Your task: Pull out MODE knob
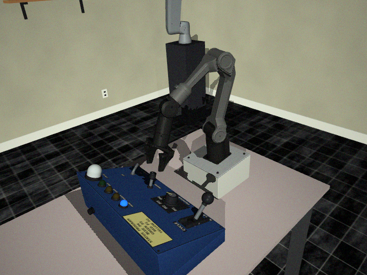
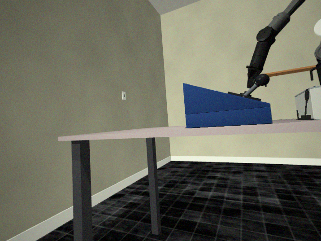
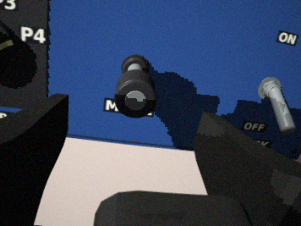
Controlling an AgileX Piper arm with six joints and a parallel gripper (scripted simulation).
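Right now my hand is 40 mm above the mode knob and 20 mm short of it. Also, from my hand: program dial 110 mm to the left, 60 mm below, 40 mm ahead; then toggle switch 120 mm to the right, 70 mm below, 20 mm ahead; then blue console 80 mm below, 60 mm to the left, 60 mm ahead.
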